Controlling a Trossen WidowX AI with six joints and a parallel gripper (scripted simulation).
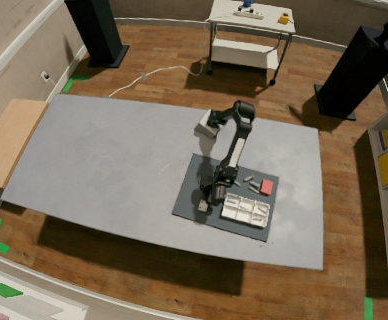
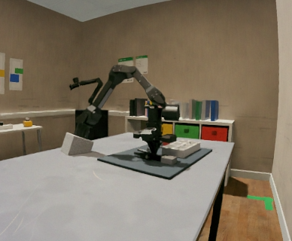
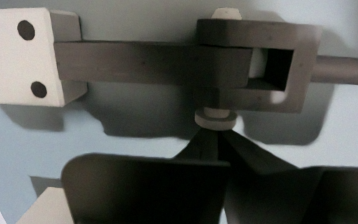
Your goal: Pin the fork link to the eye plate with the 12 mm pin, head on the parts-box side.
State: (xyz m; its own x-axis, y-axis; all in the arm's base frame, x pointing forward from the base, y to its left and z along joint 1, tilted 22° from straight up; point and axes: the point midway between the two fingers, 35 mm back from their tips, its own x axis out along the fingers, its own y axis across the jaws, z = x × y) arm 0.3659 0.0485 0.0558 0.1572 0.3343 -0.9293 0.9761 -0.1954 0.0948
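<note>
Right now my hand is 40 mm to the left of the eye plate, 30 mm above it and 10 mm short of it. Round my hand: mat: 60 mm to the left, 40 mm below, 10 mm ahead; then headed pin: 30 mm to the right, 30 mm below; then fork link: 30 mm to the right, 30 mm below, 30 mm behind.
</note>
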